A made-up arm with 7 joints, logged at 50 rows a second.
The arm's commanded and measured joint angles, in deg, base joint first. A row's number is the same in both.
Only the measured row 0 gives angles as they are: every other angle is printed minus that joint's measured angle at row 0.
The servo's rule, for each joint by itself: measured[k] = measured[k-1] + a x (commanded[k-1-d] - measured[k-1]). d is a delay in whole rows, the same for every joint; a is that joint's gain. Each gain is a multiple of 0.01, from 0.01 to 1. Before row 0 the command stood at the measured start. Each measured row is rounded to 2 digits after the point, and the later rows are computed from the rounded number. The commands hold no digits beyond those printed.
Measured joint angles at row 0:
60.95 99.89 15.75 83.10 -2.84 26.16 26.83
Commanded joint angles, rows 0 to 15:
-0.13 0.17 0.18 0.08 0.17 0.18 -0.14
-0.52 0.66 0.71 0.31 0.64 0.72 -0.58
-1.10 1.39 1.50 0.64 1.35 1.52 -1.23
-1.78 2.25 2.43 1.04 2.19 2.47 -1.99
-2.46 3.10 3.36 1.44 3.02 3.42 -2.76
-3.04 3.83 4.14 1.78 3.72 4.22 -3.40
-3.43 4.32 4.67 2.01 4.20 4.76 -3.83
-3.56 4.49 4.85 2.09 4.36 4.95 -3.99
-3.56 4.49 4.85 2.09 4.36 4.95 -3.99
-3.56 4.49 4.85 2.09 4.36 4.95 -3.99
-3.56 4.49 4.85 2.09 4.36 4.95 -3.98
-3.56 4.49 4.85 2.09 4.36 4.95 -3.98
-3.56 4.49 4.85 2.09 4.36 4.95 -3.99
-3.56 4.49 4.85 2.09 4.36 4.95 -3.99
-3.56 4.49 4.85 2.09 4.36 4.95 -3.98
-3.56 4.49 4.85 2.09 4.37 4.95 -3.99
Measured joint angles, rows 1 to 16:
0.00 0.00 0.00 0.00 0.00 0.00 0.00
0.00 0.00 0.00 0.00 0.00 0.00 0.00
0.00 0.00 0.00 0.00 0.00 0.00 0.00
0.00 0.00 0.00 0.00 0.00 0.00 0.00
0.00 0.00 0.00 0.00 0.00 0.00 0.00
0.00 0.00 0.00 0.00 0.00 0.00 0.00
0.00 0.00 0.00 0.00 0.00 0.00 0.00
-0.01 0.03 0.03 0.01 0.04 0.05 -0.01
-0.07 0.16 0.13 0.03 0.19 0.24 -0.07
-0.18 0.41 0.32 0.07 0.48 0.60 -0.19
-0.36 0.78 0.62 0.14 0.91 1.12 -0.37
-0.59 1.24 1.00 0.23 1.44 1.76 -0.61
-0.86 1.76 1.44 0.34 2.01 2.45 -0.89
-1.14 2.27 1.89 0.46 2.56 3.10 -1.18
-1.41 2.71 2.30 0.57 3.01 3.62 -1.46
-1.65 3.07 2.66 0.68 3.35 3.99 -1.71
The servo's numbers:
d 7
a 0.11 0.20 0.14 0.07 0.25 0.28 0.10

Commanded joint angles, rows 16 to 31:
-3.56 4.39 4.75 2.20 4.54 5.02 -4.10
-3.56 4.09 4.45 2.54 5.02 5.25 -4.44
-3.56 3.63 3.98 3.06 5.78 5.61 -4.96
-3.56 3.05 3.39 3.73 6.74 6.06 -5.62
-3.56 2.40 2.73 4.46 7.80 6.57 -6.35
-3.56 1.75 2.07 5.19 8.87 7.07 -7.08
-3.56 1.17 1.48 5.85 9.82 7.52 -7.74
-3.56 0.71 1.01 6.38 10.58 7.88 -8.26
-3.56 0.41 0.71 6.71 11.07 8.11 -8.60
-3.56 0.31 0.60 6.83 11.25 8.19 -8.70
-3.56 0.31 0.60 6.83 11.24 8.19 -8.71
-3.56 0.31 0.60 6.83 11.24 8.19 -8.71
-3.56 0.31 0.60 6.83 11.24 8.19 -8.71
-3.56 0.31 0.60 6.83 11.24 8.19 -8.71
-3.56 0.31 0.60 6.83 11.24 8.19 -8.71
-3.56 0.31 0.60 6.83 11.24 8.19 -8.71
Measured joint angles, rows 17 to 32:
-1.86 3.35 2.97 0.78 3.60 4.26 -1.94
-2.05 3.58 3.23 0.87 3.79 4.45 -2.14
-2.22 3.76 3.46 0.96 3.93 4.59 -2.32
-2.37 3.91 3.65 1.04 4.04 4.69 -2.49
-2.50 4.03 3.82 1.11 4.12 4.76 -2.64
-2.62 4.12 3.96 1.18 4.18 4.81 -2.77
-2.72 4.19 4.08 1.24 4.23 4.85 -2.89
-2.81 4.23 4.17 1.31 4.31 4.90 -3.01
-2.89 4.20 4.21 1.40 4.49 5.00 -3.15
-2.96 4.09 4.18 1.52 4.81 5.17 -3.33
-3.03 3.88 4.07 1.67 5.29 5.42 -3.56
-3.09 3.58 3.88 1.87 5.92 5.74 -3.84
-3.14 3.21 3.63 2.10 6.66 6.11 -4.16
-3.19 2.80 3.33 2.36 7.45 6.50 -4.52
-3.23 2.38 3.01 2.64 8.23 6.89 -4.89
-3.27 1.99 2.69 2.92 8.94 7.23 -5.26

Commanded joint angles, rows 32 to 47:
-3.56 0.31 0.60 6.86 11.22 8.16 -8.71
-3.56 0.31 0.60 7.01 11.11 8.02 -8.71
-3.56 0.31 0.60 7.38 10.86 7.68 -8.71
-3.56 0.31 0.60 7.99 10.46 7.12 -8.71
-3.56 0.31 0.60 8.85 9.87 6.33 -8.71
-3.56 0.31 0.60 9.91 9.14 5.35 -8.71
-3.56 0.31 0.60 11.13 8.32 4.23 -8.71
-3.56 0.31 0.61 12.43 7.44 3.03 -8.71
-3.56 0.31 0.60 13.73 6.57 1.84 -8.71
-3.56 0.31 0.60 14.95 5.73 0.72 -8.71
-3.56 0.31 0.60 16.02 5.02 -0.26 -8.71
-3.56 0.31 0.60 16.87 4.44 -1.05 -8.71
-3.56 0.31 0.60 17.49 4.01 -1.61 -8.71
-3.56 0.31 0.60 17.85 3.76 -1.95 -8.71
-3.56 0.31 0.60 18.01 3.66 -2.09 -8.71
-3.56 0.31 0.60 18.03 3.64 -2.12 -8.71
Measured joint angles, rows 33 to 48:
-3.30 1.65 2.40 3.19 9.52 7.50 -5.60
-3.33 1.38 2.15 3.44 9.95 7.69 -5.91
-3.36 1.17 1.93 3.68 10.27 7.83 -6.19
-3.38 1.00 1.74 3.90 10.51 7.93 -6.44
-3.40 0.86 1.58 4.11 10.69 8.00 -6.67
-3.42 0.75 1.44 4.30 10.83 8.05 -6.87
-3.44 0.66 1.32 4.48 10.93 8.09 -7.05
-3.45 0.59 1.22 4.65 11.00 8.11 -7.22
-3.46 0.53 1.13 4.82 11.03 8.08 -7.37
-3.47 0.49 1.06 5.00 10.99 7.97 -7.50
-3.48 0.45 1.00 5.21 10.86 7.73 -7.62
-3.49 0.42 0.94 5.46 10.61 7.34 -7.73
-3.50 0.40 0.89 5.77 10.24 6.78 -7.83
-3.51 0.38 0.85 6.15 9.76 6.07 -7.92
-3.52 0.37 0.82 6.59 9.18 5.22 -8.00
-3.52 0.36 0.79 7.09 8.53 4.27 -8.07

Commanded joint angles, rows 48 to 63:
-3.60 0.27 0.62 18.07 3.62 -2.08 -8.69
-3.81 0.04 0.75 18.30 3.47 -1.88 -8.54
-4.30 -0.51 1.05 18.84 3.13 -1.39 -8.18
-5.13 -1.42 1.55 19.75 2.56 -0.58 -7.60
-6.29 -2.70 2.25 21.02 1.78 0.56 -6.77
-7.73 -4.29 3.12 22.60 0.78 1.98 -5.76
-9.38 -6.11 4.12 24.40 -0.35 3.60 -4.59
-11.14 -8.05 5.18 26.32 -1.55 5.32 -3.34
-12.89 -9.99 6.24 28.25 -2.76 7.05 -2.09
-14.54 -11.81 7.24 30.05 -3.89 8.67 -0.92
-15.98 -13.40 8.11 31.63 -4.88 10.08 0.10
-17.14 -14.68 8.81 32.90 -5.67 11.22 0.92
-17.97 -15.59 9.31 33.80 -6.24 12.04 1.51
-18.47 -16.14 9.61 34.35 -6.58 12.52 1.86
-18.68 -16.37 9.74 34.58 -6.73 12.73 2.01
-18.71 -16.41 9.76 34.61 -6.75 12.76 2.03
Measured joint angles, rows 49 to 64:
-3.52 0.35 0.76 7.64 7.83 3.28 -8.13
-3.52 0.34 0.74 8.23 7.13 2.29 -8.19
-3.52 0.33 0.72 8.83 6.46 1.35 -8.24
-3.52 0.33 0.70 9.44 5.85 0.52 -8.29
-3.52 0.33 0.69 10.03 5.33 -0.17 -8.33
-3.52 0.33 0.68 10.59 4.91 -0.71 -8.37
-3.52 0.33 0.67 11.11 4.59 -1.10 -8.40
-3.53 0.32 0.66 11.60 4.35 -1.37 -8.43
-3.56 0.26 0.67 12.07 4.13 -1.51 -8.44
-3.64 0.11 0.72 12.54 3.88 -1.48 -8.41
-3.80 -0.20 0.84 13.04 3.55 -1.23 -8.33
-4.07 -0.70 1.04 13.60 3.11 -0.73 -8.17
-4.47 -1.42 1.33 14.23 2.53 0.03 -7.93
-5.01 -2.36 1.72 14.94 1.81 1.03 -7.60
-5.68 -3.50 2.20 15.74 0.97 2.23 -7.17
-6.47 -4.80 2.77 16.62 0.04 3.58 -6.66

